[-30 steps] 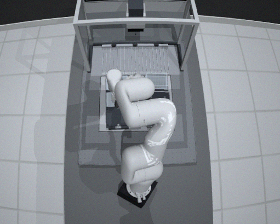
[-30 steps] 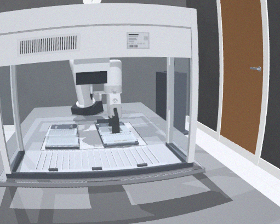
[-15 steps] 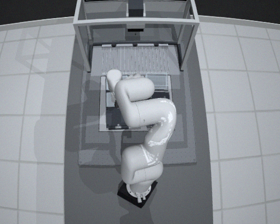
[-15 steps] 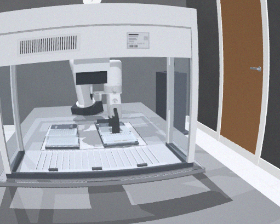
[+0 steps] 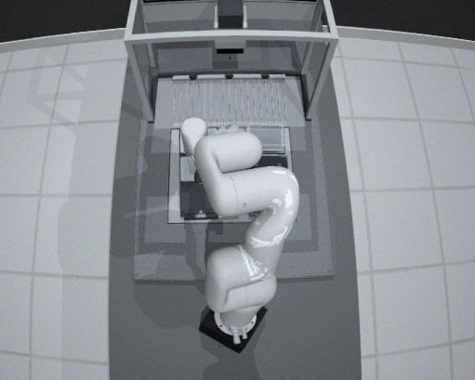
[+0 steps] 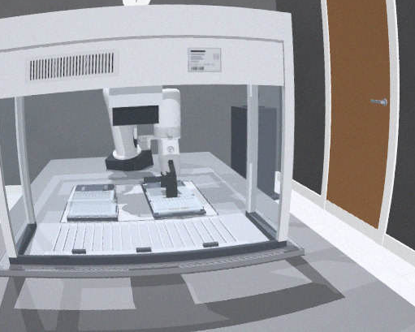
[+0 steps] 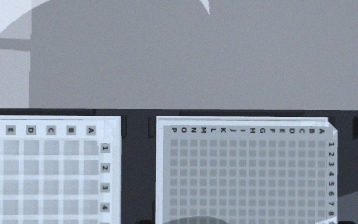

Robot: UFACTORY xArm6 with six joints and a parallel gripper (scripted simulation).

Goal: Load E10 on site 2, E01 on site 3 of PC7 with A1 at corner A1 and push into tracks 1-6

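My hand is 10 mm past the dark plate carrier PC7 and 10 mm above it. Round my hand: dark nest S2 (30 mm behind, 230 mm to the right, 20 mm below); deep-well block E07 (70 mm ahead, 240 mm to the right); nest S1 (140 mm behind, 210 mm to the right, 20 mm below).
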